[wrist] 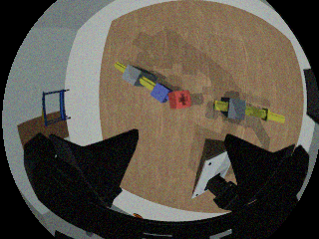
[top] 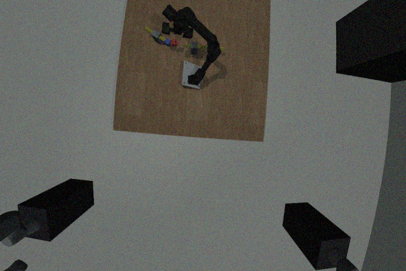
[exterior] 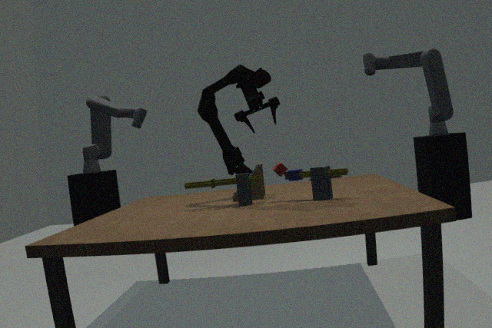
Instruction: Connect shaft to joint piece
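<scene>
Now: gripper tip 30 mm short of the red square joint piece, 40 mm to the right of it and 170 mm above it.
</scene>
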